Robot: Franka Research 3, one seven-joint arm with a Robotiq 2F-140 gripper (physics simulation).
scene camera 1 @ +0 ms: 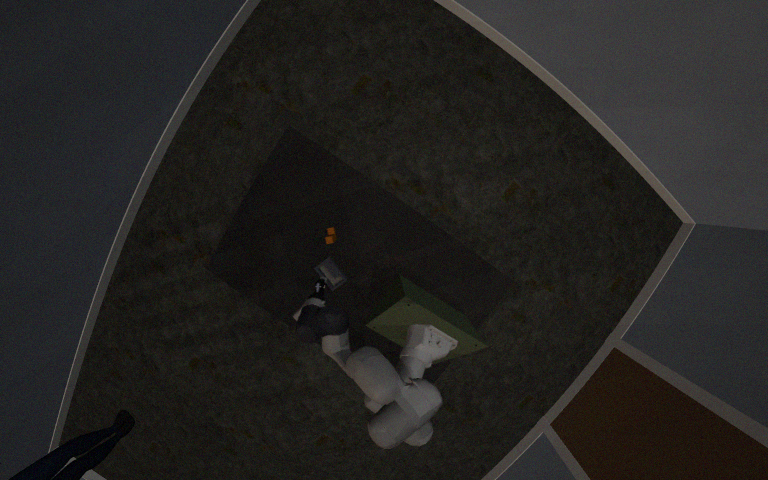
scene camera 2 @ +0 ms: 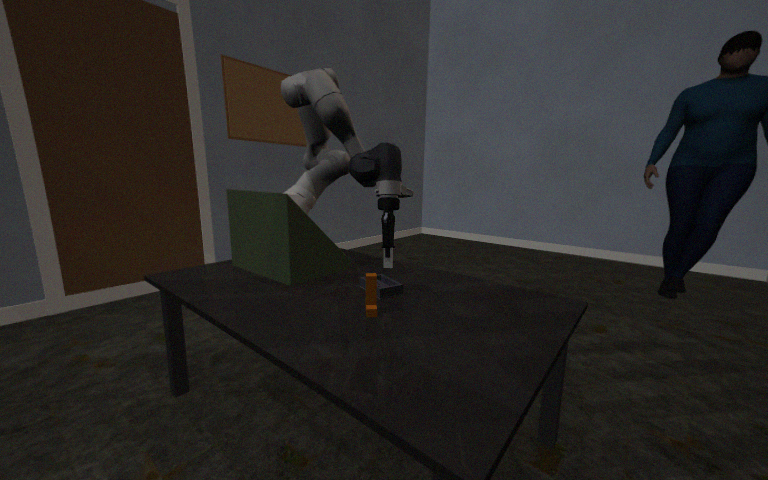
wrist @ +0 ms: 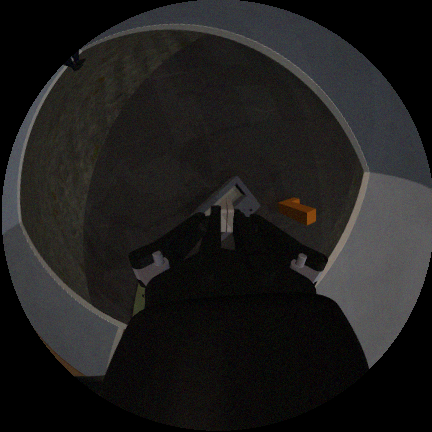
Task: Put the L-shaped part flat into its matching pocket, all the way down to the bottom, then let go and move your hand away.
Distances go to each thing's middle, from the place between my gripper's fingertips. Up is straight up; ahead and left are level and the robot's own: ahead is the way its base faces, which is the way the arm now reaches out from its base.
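The grey pocket block [wrist: 234,189] is there for me to see, 6 cm below my hand, and it is also 2 cm behind my hand and 2 cm to the right of it.
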